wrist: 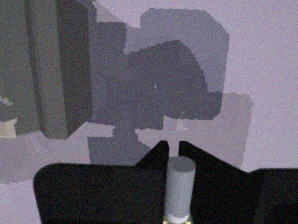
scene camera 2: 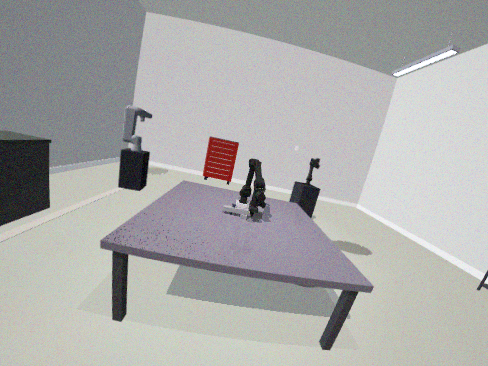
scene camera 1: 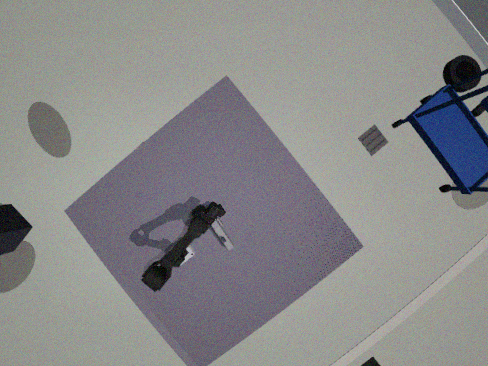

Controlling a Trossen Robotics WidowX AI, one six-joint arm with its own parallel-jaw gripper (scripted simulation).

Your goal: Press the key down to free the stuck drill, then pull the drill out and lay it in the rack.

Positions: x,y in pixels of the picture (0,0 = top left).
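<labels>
A drill is held by the gripper (wrist: 172,147).
</labels>
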